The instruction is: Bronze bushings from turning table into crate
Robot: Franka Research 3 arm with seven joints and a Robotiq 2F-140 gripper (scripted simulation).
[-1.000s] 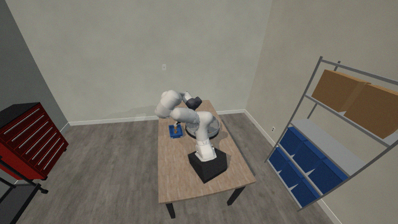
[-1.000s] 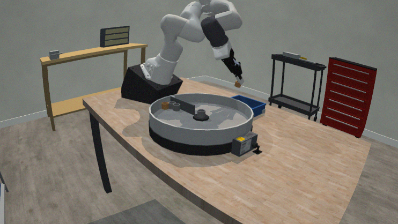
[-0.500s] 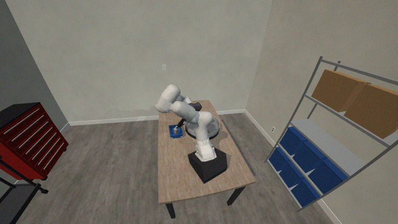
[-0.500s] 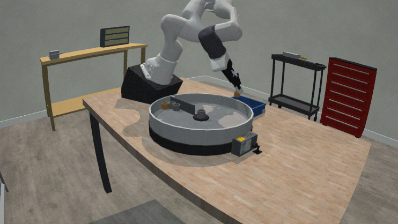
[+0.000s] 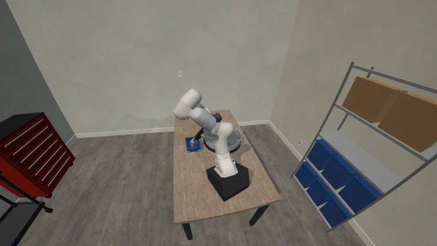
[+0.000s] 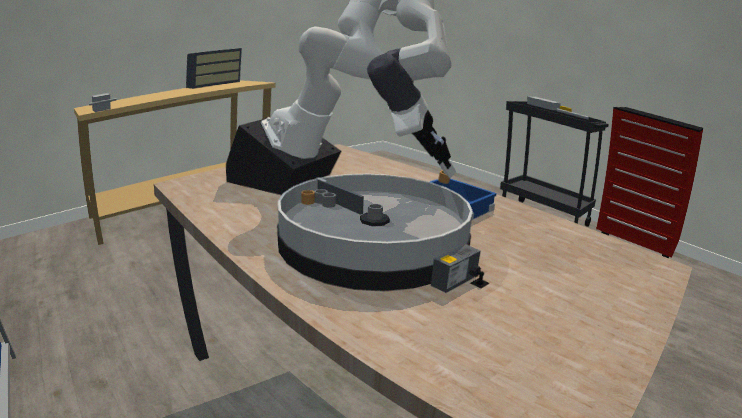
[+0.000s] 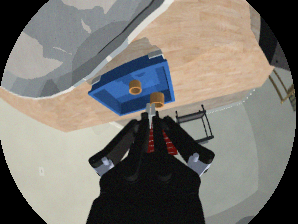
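Right now the blue crate is 8 cm below my hand, 3 cm ahead of it and 1 cm to the left of it. The rest, counted from my hand: grey round turning table 33 cm to the right, 7 cm ahead, 6 cm below; grey turning table 33 cm to the right, 9 cm ahead, 6 cm below.
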